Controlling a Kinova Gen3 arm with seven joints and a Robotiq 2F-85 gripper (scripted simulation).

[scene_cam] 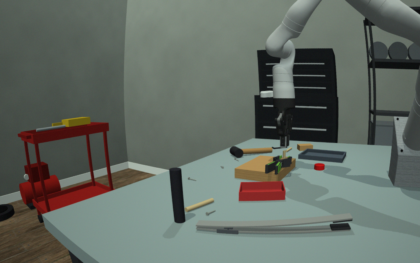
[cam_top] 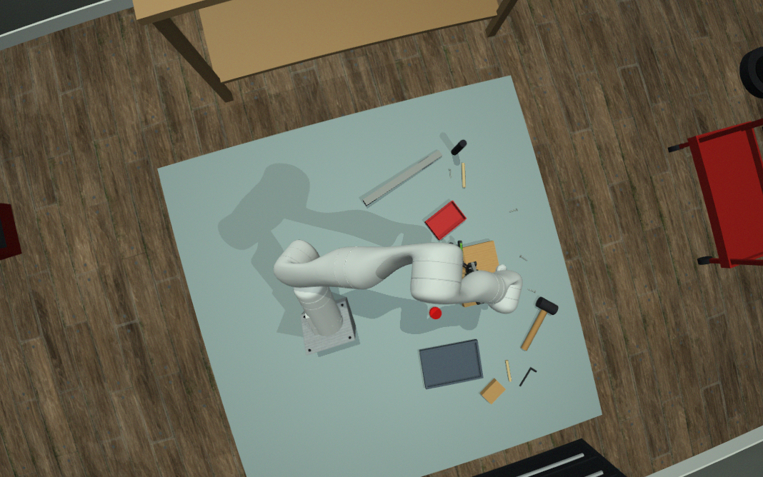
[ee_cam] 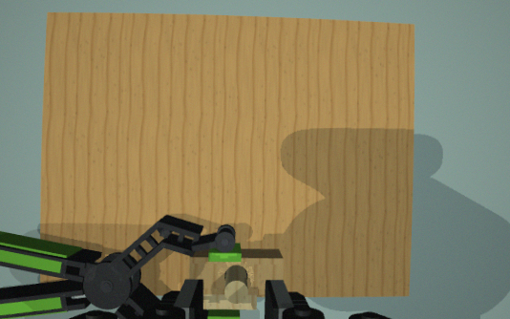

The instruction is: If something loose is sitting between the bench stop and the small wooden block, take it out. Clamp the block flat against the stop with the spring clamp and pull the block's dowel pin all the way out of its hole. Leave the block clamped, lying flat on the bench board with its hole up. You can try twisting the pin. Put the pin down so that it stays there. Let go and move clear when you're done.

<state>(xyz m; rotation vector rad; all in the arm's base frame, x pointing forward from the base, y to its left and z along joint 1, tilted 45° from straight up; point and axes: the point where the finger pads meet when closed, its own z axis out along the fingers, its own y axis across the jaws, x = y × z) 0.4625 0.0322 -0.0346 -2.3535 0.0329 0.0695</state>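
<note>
Right now my hand is 5 cm above the dowel pin. From my hand the other things lie so: red puck: 12 cm behind, 9 cm to the right, 10 cm below; small wooden block: 7 cm below; wooden bench board: 6 cm ahead, 9 cm below.
</note>
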